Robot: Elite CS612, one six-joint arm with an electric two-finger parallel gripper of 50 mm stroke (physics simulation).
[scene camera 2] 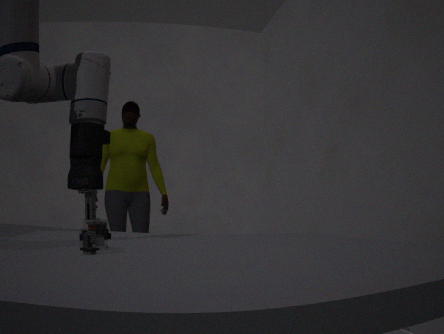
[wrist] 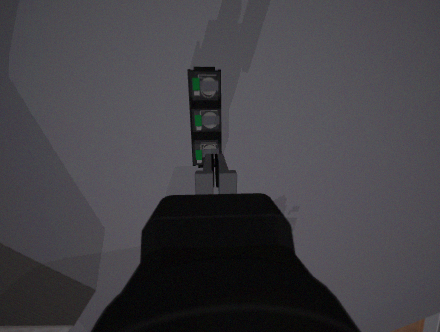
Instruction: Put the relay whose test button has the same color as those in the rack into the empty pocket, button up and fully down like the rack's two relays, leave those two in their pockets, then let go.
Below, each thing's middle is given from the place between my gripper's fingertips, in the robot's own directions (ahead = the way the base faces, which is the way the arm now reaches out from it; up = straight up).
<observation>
I see the black rack [wrist: 193, 104] 10 mm ahead of my hand, 40 mm to the left of it and 40 mm below it.
</observation>
